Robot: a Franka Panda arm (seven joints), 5 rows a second.
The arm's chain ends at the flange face. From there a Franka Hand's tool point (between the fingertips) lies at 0.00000 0.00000 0.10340 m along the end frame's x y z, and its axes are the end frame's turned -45 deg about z.
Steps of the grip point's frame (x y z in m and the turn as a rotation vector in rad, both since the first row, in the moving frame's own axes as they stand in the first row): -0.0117 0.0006 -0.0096 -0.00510 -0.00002 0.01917; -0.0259 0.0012 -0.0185 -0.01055 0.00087 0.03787; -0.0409 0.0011 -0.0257 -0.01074 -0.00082 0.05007; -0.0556 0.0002 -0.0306 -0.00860 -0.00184 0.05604; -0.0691 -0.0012 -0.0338 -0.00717 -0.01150 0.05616
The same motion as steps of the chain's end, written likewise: -0.0082 0.0083 -0.0096 -0.00362 0.00359 0.01917; -0.0183 0.0184 -0.0185 -0.00684 0.00808 0.03787; -0.0288 0.0288 -0.0257 -0.00817 0.00701 0.05007; -0.0396 0.0387 -0.0306 -0.00738 0.00478 0.05604; -0.0494 0.0467 -0.0338 -0.01320 -0.00306 0.05616
